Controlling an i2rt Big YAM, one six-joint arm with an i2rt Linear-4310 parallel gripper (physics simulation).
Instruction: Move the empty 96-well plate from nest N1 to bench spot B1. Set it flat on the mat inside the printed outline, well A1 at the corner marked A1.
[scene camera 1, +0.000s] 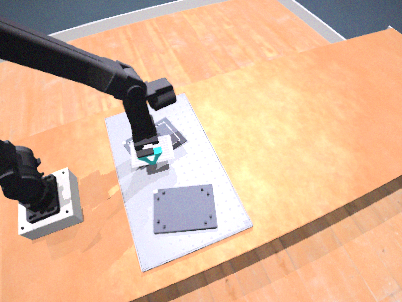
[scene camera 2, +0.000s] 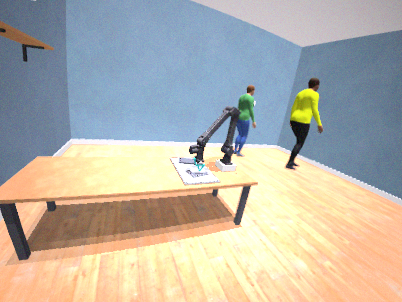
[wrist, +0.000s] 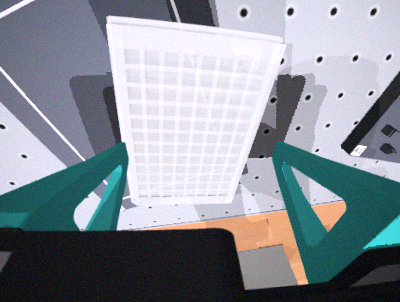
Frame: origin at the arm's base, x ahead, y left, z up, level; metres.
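Seen in the pictures: gripper, fingertip midpoint: (scene camera 1: 150, 151) (scene camera 2: 197, 168) (wrist: 202, 149); arm's base, link origin: (scene camera 1: 43, 198) (scene camera 2: 226, 162).
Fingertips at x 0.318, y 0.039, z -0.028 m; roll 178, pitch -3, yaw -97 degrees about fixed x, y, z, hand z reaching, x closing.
Note:
Offsets run from my fingertips to a thing's top centre. "spot": to the spot under its first point. Level surfaces: height alone.
The white 96-well plate @[0.004 m ahead, 0.007 m left, 0.002 m down] (scene camera 1: 167, 146) (wrist: 195, 110) lies partly over the dark mat @[0.016 m down] (scene camera 1: 168, 129) (wrist: 45, 50) with the white printed outline, turned at an angle to it and reaching past its edge. Whether it is slightly tilted I cannot tell. My gripper (scene camera 1: 151, 159) (scene camera 2: 200, 167) (wrist: 202, 149) is open and low at the plate, one finger beside each long side in the wrist view. The left finger is close to the plate's edge; a wider gap shows at the right. The grey nest @[0.027 m ahead, 0.203 m right, 0.004 m up] (scene camera 1: 184, 209) (scene camera 2: 186, 160) with corner pegs holds no plate. The mat's corner mark is not readable.
The perforated white board (scene camera 1: 230, 217) (scene camera 2: 205, 180) carries the mat and nest. The arm's white base block (scene camera 1: 75, 215) (scene camera 2: 226, 167) stands beside it on the wooden table @[0.031 m down] (scene camera 1: 300, 125) (scene camera 2: 100, 175). An A1 label @[spot: 0.027 m back, 0.127 m right, 0.006 m down] (wrist: 358, 150) marks a nest corner. Two people (scene camera 2: 246, 107) (scene camera 2: 305, 107) stand beyond the table.

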